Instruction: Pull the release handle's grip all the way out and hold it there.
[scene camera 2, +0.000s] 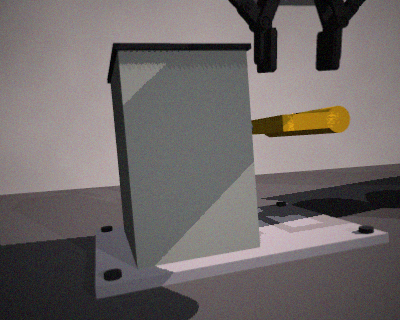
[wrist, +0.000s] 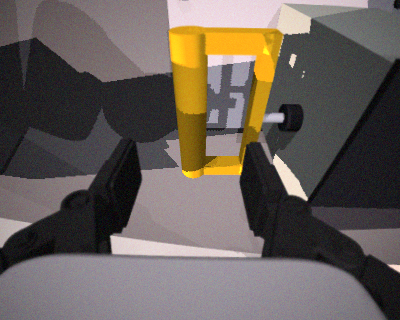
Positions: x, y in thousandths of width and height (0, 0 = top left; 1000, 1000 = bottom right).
Scene:
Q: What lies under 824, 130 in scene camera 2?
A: My gripper.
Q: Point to my gripper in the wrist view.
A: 479, 502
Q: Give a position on a pale base plate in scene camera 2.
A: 719, 730

